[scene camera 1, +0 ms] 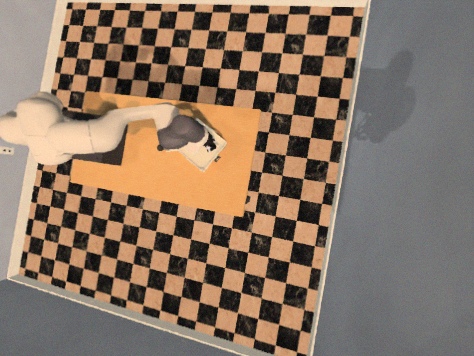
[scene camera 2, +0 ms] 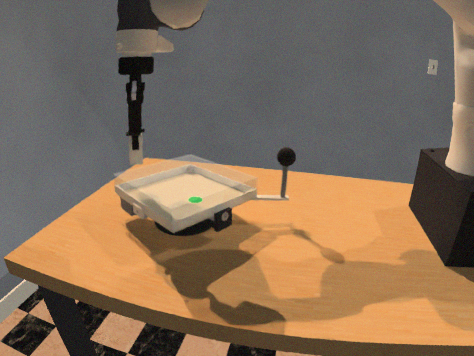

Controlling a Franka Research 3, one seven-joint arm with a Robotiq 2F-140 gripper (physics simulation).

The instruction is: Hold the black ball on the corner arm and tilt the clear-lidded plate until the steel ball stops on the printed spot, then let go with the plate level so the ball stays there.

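The square white plate (scene camera 2: 167, 220) (scene camera 1: 200, 160) with a clear lid sits on a dark base in the middle of the wooden table (scene camera 2: 95, 241) (scene camera 1: 172, 187). A green printed spot (scene camera 2: 194, 199) lies near its centre. I cannot see the steel ball in either view. The black ball (scene camera 2: 286, 156) stands on a thin post at the end of the corner arm (scene camera 2: 271, 197), to the right of the plate. My gripper (scene camera 2: 134, 155) (scene camera 1: 209, 145) is shut and empty. It hangs above the plate's far left side, well away from the black ball. In the top view my arm hides much of the plate.
The robot's dark pedestal (scene camera 2: 440, 203) (scene camera 1: 103, 156) stands on the table's right end. A small dark block (scene camera 2: 223, 218) sits under the plate's front corner. The table's edges drop to a checkered floor (scene camera 1: 229, 287).
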